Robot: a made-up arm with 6 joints. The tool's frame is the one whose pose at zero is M. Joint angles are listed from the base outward.
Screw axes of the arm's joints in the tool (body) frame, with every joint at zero. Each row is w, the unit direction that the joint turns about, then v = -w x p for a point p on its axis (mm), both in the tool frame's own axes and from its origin. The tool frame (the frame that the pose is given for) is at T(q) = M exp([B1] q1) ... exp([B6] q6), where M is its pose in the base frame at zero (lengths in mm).
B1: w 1 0 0 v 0.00 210.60 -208.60
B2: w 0 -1 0 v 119.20 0.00 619.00
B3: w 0 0 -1 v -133.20 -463.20 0.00
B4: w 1 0 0 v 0.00 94.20 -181.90
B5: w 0 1 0 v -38.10 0.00 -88.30
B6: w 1 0 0 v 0.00 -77.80 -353.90
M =
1 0 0 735.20
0 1 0 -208.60
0 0 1 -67.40
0 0 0 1
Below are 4 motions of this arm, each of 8 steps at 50 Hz.
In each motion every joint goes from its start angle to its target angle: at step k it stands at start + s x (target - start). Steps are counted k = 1, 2, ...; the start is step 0. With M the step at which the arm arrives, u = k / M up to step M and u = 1 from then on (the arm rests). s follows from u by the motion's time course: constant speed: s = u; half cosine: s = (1 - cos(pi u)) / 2; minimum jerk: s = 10 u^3 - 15 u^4 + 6 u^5.
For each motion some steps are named. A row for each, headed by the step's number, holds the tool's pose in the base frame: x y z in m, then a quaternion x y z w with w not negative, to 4 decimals.
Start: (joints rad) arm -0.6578 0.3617 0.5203 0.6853 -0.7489 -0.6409
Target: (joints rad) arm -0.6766 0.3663 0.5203 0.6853 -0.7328 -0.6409
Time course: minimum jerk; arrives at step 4
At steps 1, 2, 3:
1: 0.4860 -0.1960 0.3929 -0.2241 -0.5556 -0.2947 0.7444
2: 0.4864 -0.1940 0.3957 -0.2267 -0.5551 -0.2915 0.7453
3: 0.4869 -0.1919 0.3985 -0.2293 -0.5545 -0.2884 0.7462

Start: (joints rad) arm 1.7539 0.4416 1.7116 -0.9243 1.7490 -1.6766
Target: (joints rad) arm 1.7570 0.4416 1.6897 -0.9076 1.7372 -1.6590
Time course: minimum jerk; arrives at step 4
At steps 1, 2, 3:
1: 0.4071 0.4713 -0.4447 0.4765 0.4741 0.6990 0.2441
2: 0.4118 0.4673 -0.4466 0.4754 0.4762 0.6966 0.2489
3: 0.4164 0.4633 -0.4485 0.4744 0.4783 0.6941 0.2538

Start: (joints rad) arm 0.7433 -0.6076 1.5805 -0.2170 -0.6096 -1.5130
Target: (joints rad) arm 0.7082 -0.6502 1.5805 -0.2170 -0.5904 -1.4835
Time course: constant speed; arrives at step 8
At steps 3, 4, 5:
3: 0.5598 -0.1109 -0.3156 -0.6972 0.5167 -0.1587 0.4709
4: 0.5582 -0.1125 -0.3163 -0.6980 0.5166 -0.1581 0.4700
5: 0.5566 -0.1141 -0.3170 -0.6987 0.5166 -0.1575 0.4692

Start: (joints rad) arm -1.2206 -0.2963 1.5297 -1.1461 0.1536 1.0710
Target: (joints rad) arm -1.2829 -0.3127 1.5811 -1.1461 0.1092 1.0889
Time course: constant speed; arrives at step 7
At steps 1, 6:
1: -0.1417 -0.3273 0.5506 -0.4709 -0.3010 -0.6828 0.4706
6: -0.1584 -0.3045 0.5641 -0.4837 -0.3225 -0.6743 0.4554

